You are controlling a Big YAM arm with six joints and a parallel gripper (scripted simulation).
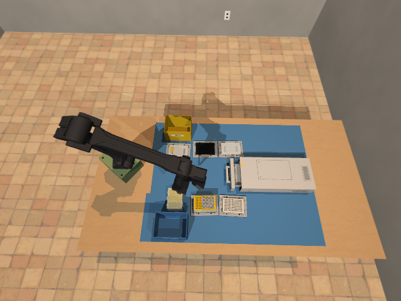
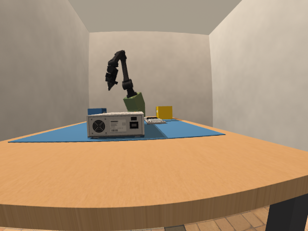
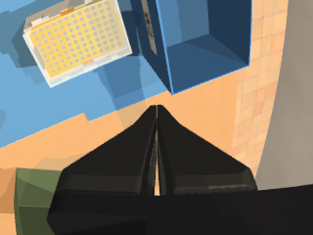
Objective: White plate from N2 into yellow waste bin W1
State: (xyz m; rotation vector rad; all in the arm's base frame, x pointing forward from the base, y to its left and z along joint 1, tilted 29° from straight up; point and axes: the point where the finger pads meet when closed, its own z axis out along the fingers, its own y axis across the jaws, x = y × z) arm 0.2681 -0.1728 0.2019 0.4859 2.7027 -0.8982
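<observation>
Right now my hand is 300 mm short of the white plate, 40 mm to the left of it and 270 mm above it. Round my hand: black plate 180 mm ahead, 360 mm to the left, 270 mm below; then yellow waste bin 10 mm ahead, 510 mm to the left, 250 mm below; then blue bin 70 mm behind, 120 mm to the right, 250 mm below.
</observation>
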